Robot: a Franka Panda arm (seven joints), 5 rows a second.
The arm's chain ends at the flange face. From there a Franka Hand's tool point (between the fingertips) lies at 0.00 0.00 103.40 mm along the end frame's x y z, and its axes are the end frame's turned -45 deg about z.
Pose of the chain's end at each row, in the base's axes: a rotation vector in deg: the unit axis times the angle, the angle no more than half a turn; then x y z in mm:
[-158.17 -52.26 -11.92 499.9 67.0 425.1]
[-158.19 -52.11 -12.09 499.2 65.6 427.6]
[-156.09 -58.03 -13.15 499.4 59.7 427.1]
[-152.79 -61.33 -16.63 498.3 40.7 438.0]
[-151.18 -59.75 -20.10 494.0 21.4 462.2]
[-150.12 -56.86 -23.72 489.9 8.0 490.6]
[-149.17 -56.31 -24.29 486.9 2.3 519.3]
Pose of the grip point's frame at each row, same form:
[-128.80 -111.11 -18.68 506.4 93.6 325.4]
[-128.90 -111.00 -18.85 505.9 92.3 327.9]
[-124.78 -115.93 -19.85 506.4 86.9 327.6]
[-121.00 -118.37 -24.09 507.6 72.2 340.0]
[-120.72 -116.85 -28.41 506.4 57.1 366.0]
[-121.51 -114.28 -32.84 506.2 47.5 396.4]
[-120.94 -113.49 -33.92 503.4 43.6 425.9]

